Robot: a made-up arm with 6 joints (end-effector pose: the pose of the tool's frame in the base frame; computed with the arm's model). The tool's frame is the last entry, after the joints.
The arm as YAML. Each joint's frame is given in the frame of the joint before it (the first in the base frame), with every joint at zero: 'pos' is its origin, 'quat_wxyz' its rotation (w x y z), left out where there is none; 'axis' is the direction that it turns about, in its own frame. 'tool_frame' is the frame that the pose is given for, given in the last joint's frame.
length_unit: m
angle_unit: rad
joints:
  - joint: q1
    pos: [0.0, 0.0, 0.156]
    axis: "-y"
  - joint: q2
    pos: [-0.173, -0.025, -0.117]
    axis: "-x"
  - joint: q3
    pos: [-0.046, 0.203, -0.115]
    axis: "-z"
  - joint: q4
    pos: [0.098, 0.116, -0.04]
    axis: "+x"
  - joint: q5
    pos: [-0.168, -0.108, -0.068]
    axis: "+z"
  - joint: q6
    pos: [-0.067, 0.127, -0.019]
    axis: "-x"
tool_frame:
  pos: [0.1, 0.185, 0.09]
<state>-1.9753 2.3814 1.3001 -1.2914 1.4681 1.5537</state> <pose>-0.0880 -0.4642 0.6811 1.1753 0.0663 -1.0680</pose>
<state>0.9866 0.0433 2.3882 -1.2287 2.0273 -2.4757</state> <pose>0.1182 0.1412 -0.1200 -3.0680 -0.0679 0.0453</pose>
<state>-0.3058 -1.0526 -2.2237 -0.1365 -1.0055 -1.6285</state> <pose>-0.1942 0.1020 0.2291 2.4884 0.3519 1.2483</pose>
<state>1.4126 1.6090 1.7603 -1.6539 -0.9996 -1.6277</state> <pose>0.3027 -0.0740 0.1088 0.9444 1.5708 1.6324</pose>
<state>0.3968 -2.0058 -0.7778 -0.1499 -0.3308 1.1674</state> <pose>-0.4766 0.1644 0.4075 0.7144 -0.8338 0.0515</pose>
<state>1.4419 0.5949 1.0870 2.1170 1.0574 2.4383</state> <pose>0.4327 0.3233 0.1761 0.1687 -1.9581 -2.3711</pose>
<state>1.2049 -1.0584 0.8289 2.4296 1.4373 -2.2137</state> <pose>-0.0945 0.3227 0.0877 0.1333 0.6690 -1.3893</pose>
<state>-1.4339 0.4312 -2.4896 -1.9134 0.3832 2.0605</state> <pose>-0.3040 0.2024 0.1669 -0.6156 -2.4044 0.1017</pose>
